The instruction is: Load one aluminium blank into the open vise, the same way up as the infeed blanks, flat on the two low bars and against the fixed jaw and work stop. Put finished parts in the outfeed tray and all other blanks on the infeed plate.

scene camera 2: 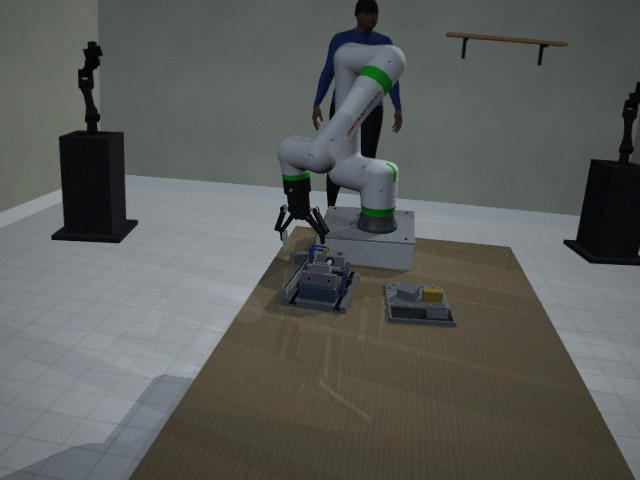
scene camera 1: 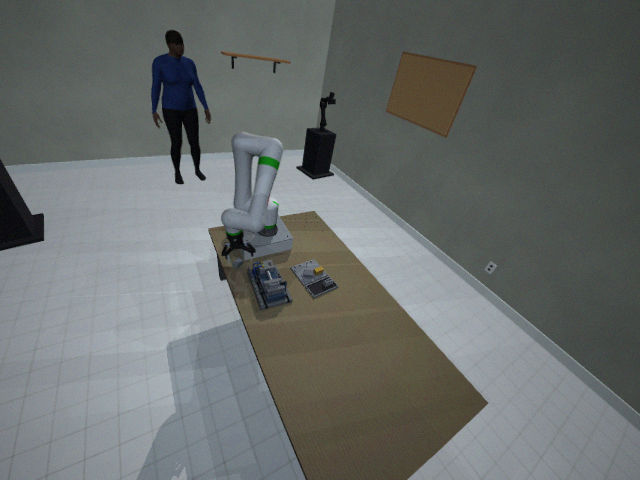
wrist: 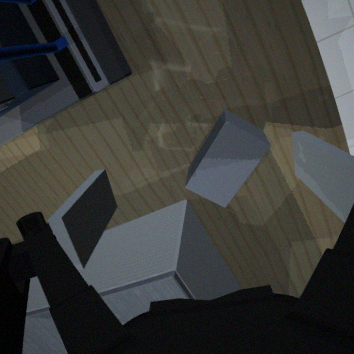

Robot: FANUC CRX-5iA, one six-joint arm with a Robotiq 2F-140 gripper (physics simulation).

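Places are measured from the arm's base along level axes (x down, y left, z ahead), in metres.
Where they show: gripper, between the fingertips: [scene camera 2: 303, 251] [scene camera 1: 240, 260] [wrist: 199, 171]; arm's base, origin of its link: [scene camera 2: 376, 226] [scene camera 1: 267, 229].
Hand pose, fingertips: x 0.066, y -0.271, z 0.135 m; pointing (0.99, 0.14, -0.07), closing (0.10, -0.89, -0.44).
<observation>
Things, the pixels of their top centre, and the offset from my fingertips.
- grey aluminium blank, centre of its top: [wrist: 225, 167] [scene camera 2: 299, 253] [scene camera 1: 237, 261] dx +0.011, dy -0.013, dz -0.013 m
- vise, centre of its top: [scene camera 2: 325, 260] [scene camera 1: 269, 275] dx -0.056, dy +0.063, dz +0.248 m
- grey blank, centre of its top: [scene camera 2: 408, 285] [scene camera 1: 308, 270] dx -0.008, dy +0.322, dz +0.300 m
- yellow block, centre of its top: [scene camera 2: 433, 290] [scene camera 1: 318, 269] dx -0.001, dy +0.396, dz +0.315 m
- infeed plate, centre of its top: [scene camera 2: 416, 295] [scene camera 1: 309, 271] dx +0.035, dy +0.355, dz +0.271 m
- grey part, centre of its top: [scene camera 2: 438, 305] [scene camera 1: 328, 280] dx +0.002, dy +0.388, dz +0.422 m
A grey aluminium blank [scene camera 1: 237, 262] [scene camera 2: 298, 256] [wrist: 227, 159] lies on the table behind the vise, close to the robot base. My gripper [scene camera 1: 238, 254] [scene camera 2: 304, 241] [wrist: 199, 171] is wide open and empty above it; the blank shows between the spread finger pads in the wrist view. The vise [scene camera 1: 268, 284] [scene camera 2: 317, 293] stands beside it; whether its jaws hold anything is unclear. Another grey blank [scene camera 1: 308, 273] [scene camera 2: 408, 291] and a yellow block [scene camera 1: 318, 270] [scene camera 2: 432, 295] are on the infeed plate [scene camera 1: 298, 268]. A grey part [scene camera 1: 328, 283] [scene camera 2: 437, 310] sits in the dark outfeed tray [scene camera 2: 421, 322].
The robot base [scene camera 1: 268, 249] [scene camera 2: 367, 253] [wrist: 140, 250] is close beside the gripper. Blue bent pipes [scene camera 2: 311, 253] [wrist: 35, 49] rise at the vise's rear. The table's left edge runs close past the loose blank. A person [scene camera 1: 178, 82] stands behind the robot.
</observation>
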